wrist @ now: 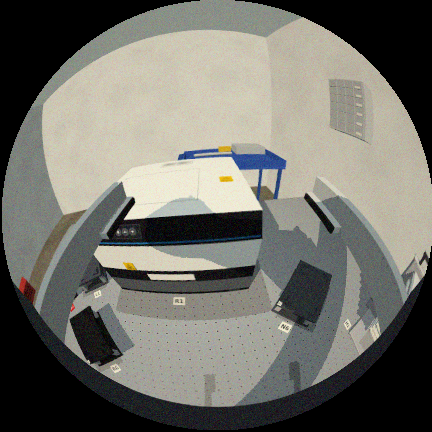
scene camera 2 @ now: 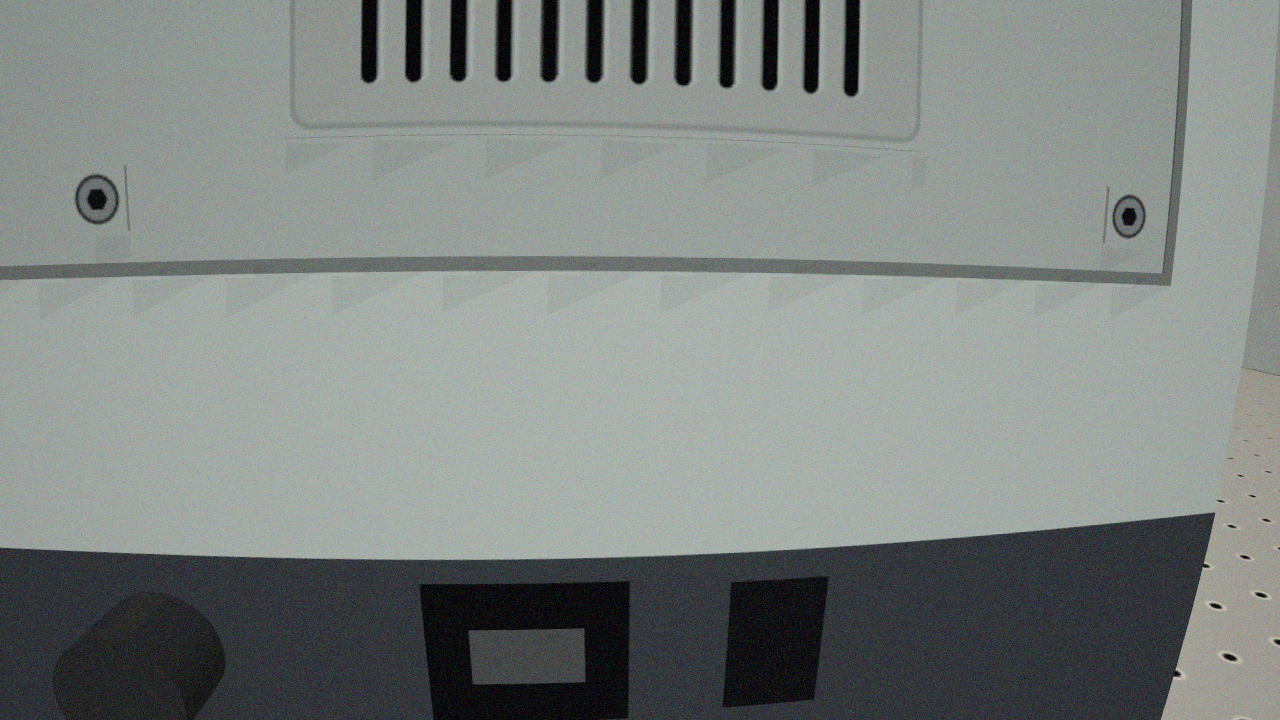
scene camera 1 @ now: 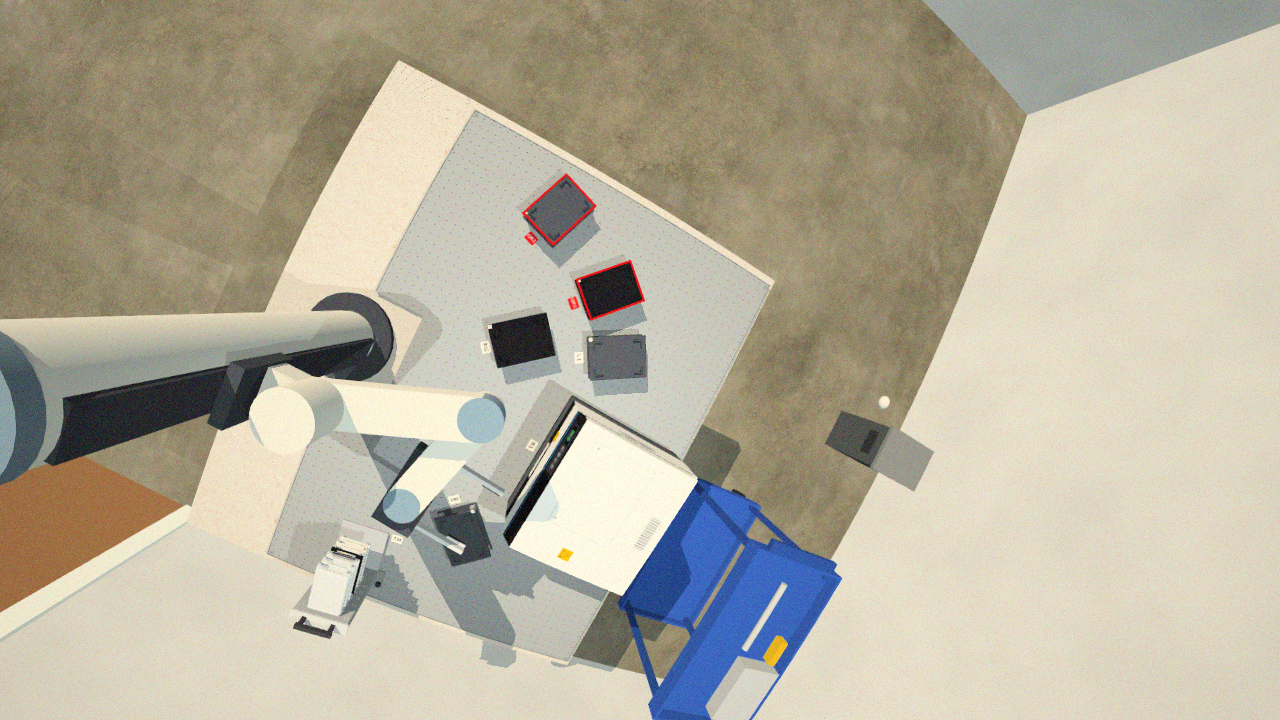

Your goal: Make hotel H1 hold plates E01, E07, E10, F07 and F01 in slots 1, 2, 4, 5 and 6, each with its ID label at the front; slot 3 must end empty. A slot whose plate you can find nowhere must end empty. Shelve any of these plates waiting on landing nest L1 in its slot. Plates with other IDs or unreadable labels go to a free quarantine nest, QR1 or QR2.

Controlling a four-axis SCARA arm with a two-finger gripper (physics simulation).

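Seen in the pictures: gripper, fingertip midpoint: (wrist: 219, 184) (scene camera 1: 482, 522); arm's base, origin of the base link: (scene camera 1: 350, 337).
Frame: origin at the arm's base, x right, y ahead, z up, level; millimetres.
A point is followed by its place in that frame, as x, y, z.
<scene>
My gripper (scene camera 1: 483, 520) {154, 533, 357} (wrist: 219, 184) {154, 533, 357} is open and empty, held between the instrument R1 and the dark nest marked N6 (scene camera 1: 469, 526) {337, 533, 63} (wrist: 305, 289) {371, 532, 63}; one finger overlaps that nest in scene camera 1. Hotel H1 (scene camera 1: 332, 582) {529, 268, 248} stands at the table's lower left, seen from above; its slots and plate IDs cannot be read. Landing nest L1 (scene camera 1: 615, 357) {-293, 688, 63} shows a grey top with corner marks; it is partly hidden behind the left finger in the wrist view. Quarantine nest QR1 (scene camera 1: 610, 290) {-452, 587, 63} has a red rim and black top; QR2 (scene camera 1: 559, 210) {-577, 361, 62} has a red rim and grey top with corner marks.
The white instrument R1 (scene camera 1: 608, 501) {31, 800, 259} (wrist: 190, 250) {113, 617, 195} stands beside the gripper. A black-topped nest RG (scene camera 1: 521, 340) {-217, 435, 63} (wrist: 92, 332) {-192, 451, 63} stands left of L1. A blue cart (scene camera 1: 742, 608) (wrist: 272, 161) is behind R1. Scene camera 2 shows a pale panel (scene camera 2: 590, 402) {10, 1003, 109} with vent slots up close.
</scene>
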